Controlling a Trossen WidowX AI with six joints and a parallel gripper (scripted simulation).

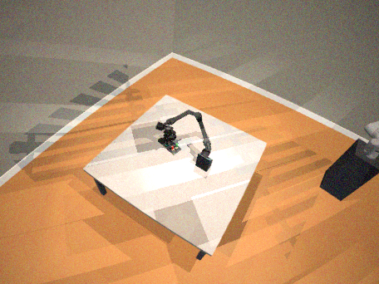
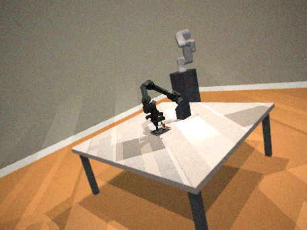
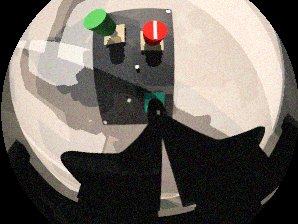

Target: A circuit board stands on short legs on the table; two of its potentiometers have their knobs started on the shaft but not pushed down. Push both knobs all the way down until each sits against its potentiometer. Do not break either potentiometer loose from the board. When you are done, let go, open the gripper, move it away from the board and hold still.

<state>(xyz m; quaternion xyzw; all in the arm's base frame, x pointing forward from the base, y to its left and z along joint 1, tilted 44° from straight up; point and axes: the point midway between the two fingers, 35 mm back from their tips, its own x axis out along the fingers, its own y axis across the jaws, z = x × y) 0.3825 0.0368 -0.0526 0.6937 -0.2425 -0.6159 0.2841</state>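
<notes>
Right now the red knob is 7 cm behind my gripper tip and 1 cm below it.
</notes>
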